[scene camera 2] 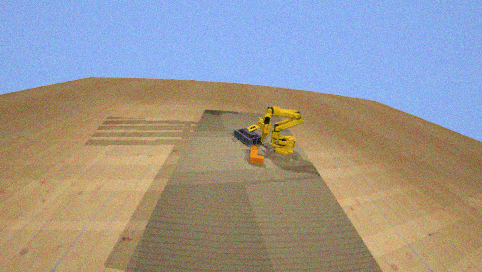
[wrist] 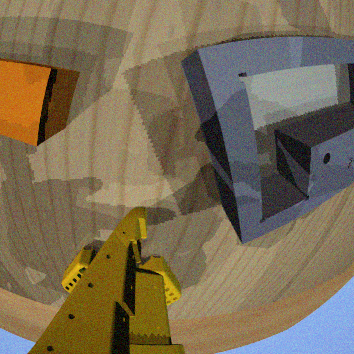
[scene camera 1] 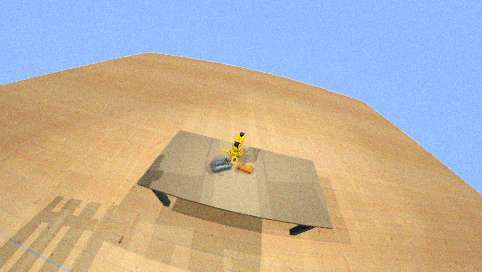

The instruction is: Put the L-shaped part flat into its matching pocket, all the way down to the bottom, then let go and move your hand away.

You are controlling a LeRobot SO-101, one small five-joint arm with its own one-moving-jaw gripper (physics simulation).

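Frame: origin at the arm's base, x down, y ahead, z right, level; metres.
Seen in the pictures: end effector, tool point: (scene camera 2: 261, 140) (wrist: 145, 218); arm's base, origin of the base link: (scene camera 2: 278, 149).
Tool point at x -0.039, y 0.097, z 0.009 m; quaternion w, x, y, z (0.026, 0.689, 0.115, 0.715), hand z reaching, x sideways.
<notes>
Pixels of each thing's top centre, then the offset from my tool point to it. Level surfaces: height alone.
- orange L-shaped part, middle of its top: (scene camera 2: 257, 151) (scene camera 1: 245, 166) dx +0.009, dy +0.029, dz -0.102 m
- grey-blue block, middle of its top: (wrist: 344, 128) (scene camera 2: 248, 133) (scene camera 1: 221, 163) dx +0.002, dy +0.059, dz +0.088 m
- table, its level: dx +0.039 m
The orange L-shaped part (scene camera 1: 245, 169) (scene camera 2: 256, 159) (wrist: 22, 102) lies flat on the table, outside the pocket; only one end of it shows at the left edge of the wrist view. The grey-blue block (scene camera 1: 221, 170) (scene camera 2: 244, 138) (wrist: 285, 52) with the L-shaped pocket stands a short way from it, at the right in the wrist view, cut off by that edge. The pocket is empty where it shows. My gripper (scene camera 1: 229, 156) (scene camera 2: 257, 135) (wrist: 139, 215) is fully open and empty, beside the block; one notched jaw shows in the wrist view, its tip between part and block.
The table (scene camera 1: 290, 195) (scene camera 2: 210, 215) carries the part, the block and the yellow arm (scene camera 1: 238, 147) (scene camera 2: 285, 145). The arm's base stands near the table's back edge in scene camera 1. Shadows lie across the table around the arm.
</notes>
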